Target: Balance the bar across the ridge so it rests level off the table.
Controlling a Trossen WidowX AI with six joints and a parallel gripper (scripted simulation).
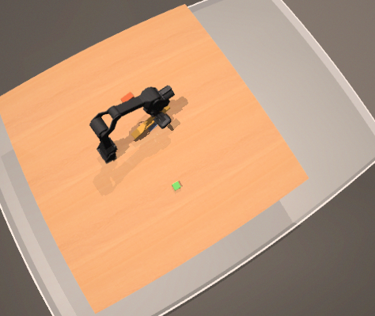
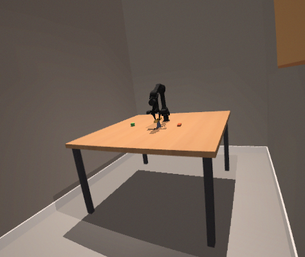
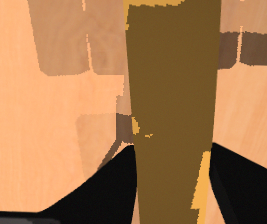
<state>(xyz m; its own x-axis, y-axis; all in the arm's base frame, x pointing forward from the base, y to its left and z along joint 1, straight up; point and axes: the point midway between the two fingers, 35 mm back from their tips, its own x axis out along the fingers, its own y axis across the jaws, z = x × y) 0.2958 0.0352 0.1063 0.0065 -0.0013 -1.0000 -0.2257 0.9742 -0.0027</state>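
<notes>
My gripper tip is 30 mm past the yellow bar and 10 mm to the left of it. Round my gripper tip: green cube: 340 mm to the right, 80 mm behind, 60 mm below; orange-red block: 190 mm to the left, 60 mm below, 60 mm behind.
</notes>
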